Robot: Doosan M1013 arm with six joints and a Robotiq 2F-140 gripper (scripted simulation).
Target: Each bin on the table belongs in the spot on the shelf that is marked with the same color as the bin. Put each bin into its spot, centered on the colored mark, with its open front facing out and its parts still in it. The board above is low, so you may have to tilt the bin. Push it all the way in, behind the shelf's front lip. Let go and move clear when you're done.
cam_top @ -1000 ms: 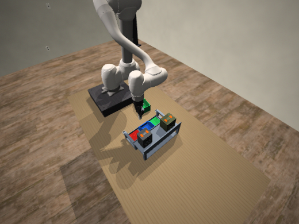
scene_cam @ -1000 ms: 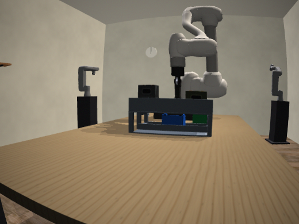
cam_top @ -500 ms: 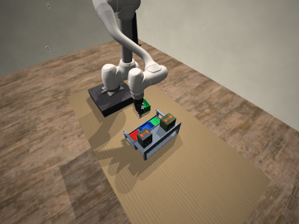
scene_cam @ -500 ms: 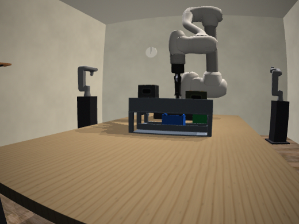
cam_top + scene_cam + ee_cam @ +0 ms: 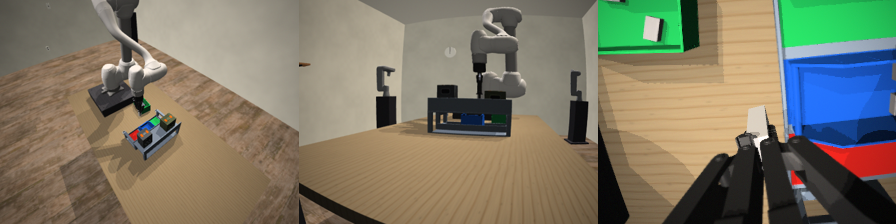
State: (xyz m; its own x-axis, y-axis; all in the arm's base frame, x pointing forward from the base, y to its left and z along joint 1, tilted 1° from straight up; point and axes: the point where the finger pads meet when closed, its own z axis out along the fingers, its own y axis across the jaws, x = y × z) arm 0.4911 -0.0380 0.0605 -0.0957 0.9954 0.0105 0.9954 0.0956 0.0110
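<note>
Now: the green bin 140 mm to the left of my hand, 140 mm behind it and 110 mm below it. The rest, counted from my hand: blue bin 130 mm ahead, 100 mm below, 20 mm to the right; olive box 230 mm ahead, 90 mm to the left; black box 220 mm ahead, 140 mm to the right, 20 mm above.
</note>
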